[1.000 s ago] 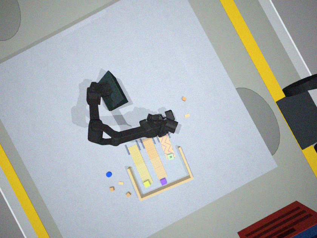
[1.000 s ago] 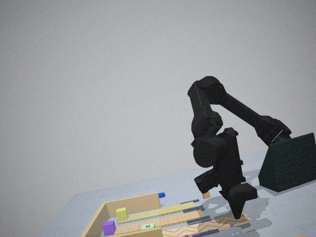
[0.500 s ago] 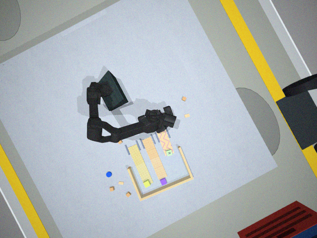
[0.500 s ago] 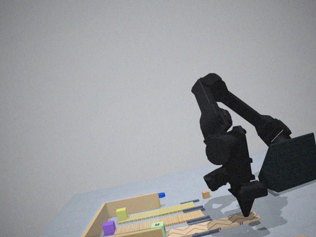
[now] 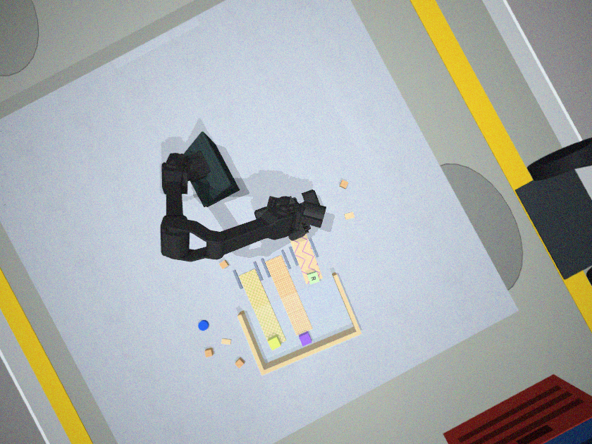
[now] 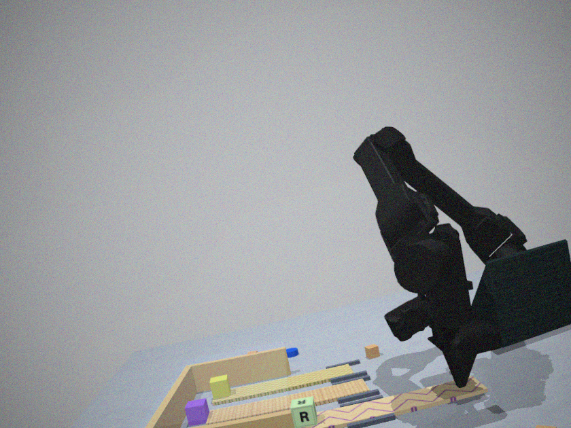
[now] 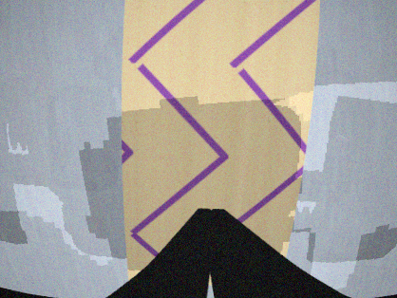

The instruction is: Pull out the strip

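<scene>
The labelled cube lies 22 cm ahead of my gripper tip, 2 cm to the right of it and 1 cm above it. The rest, counted from my gripper tip: orange grid strip: 24 cm ahead, 12 cm to the right; blue disc: 40 cm to the right, 20 cm ahead.
</scene>
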